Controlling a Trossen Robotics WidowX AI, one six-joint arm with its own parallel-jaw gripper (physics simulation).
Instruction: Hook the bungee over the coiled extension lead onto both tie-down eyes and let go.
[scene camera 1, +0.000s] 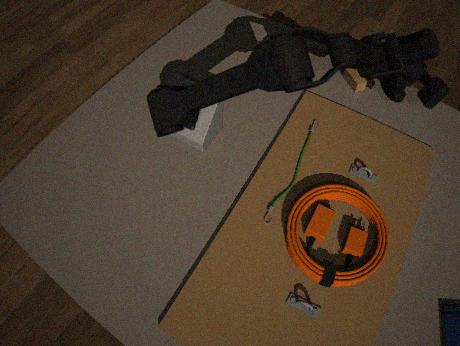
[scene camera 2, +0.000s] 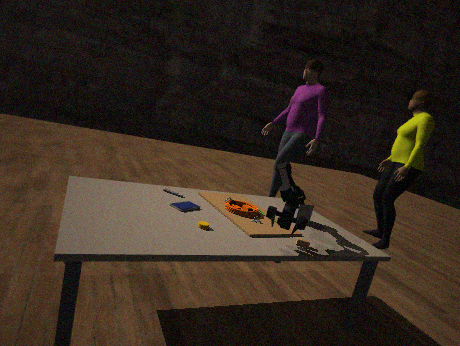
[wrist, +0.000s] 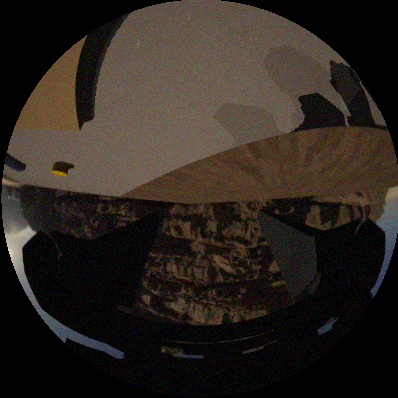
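Where they show: gripper, fingertip midpoint: (scene camera 1: 434, 79) (scene camera 2: 281, 229) (wrist: 208, 216); arm's base, link origin: (scene camera 1: 184, 111) (scene camera 2: 301, 209).
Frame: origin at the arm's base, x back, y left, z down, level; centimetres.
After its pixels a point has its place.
The green bungee (scene camera 1: 300, 160) @(x -25.5, y 2.6, z 4.7 cm) (scene camera 2: 261, 213) lies on the tan board (scene camera 1: 225, 280) @(x -23.2, y -26.3, z 5.2 cm) (scene camera 2: 272, 232) @(x -38.4, y 19.6, z 5.2 cm) (wrist: 50, 95), beside the coiled orange extension lead (scene camera 1: 293, 240) @(x -31.0, y -15.2, z 2.4 cm) (scene camera 2: 242, 209) @(x -42.9, y -2.4, z 2.3 cm), with a metal hook at each end. One tie-down eye (scene camera 1: 362, 172) @(x -38.5, y 6.1, z 4.9 cm) (scene camera 2: 257, 220) @(x -37.9, y 5.9, z 4.6 cm) stands on the board above the coil in scene camera 1, the other eye (scene camera 1: 303, 301) @(x -36.9, y -24.5, z 2.6 cm) below it. The bungee's hooks are apart from both eyes. My gripper (scene camera 1: 414, 95) (scene camera 2: 283, 229) @(x -47.7, y 34.2, z -3.1 cm) (wrist: 208, 216) @(x -47.7, y 34.2, z -3.1 cm) is open and empty, raised beyond the board's short edge, away from the bungee.
A small wooden block (scene camera 1: 356, 81) @(x -30.1, y 30.1, z 3.4 cm) (scene camera 2: 302, 243) @(x -30.7, y 33.3, z 4.8 cm) lies near the gripper, off the board. A yellow disc (scene camera 2: 203, 225) @(x -74.1, y 11.2, z 4.7 cm) (wrist: 61, 170) @(x -71.1, y 10.9, z 4.7 cm), a blue flat item (scene camera 2: 185, 206) @(x -71.8, y -14.1, z 5.2 cm) (scene camera 1: 450, 320) @(x -64.7, y -16.3, z 5.2 cm) and a dark pen-like item (scene camera 2: 173, 192) @(x -69.4, y -36.9, z 5.2 cm) lie on the table (scene camera 2: 115, 220) @(x -111.2, y 1.3, z 6.4 cm). Two people stand behind it.
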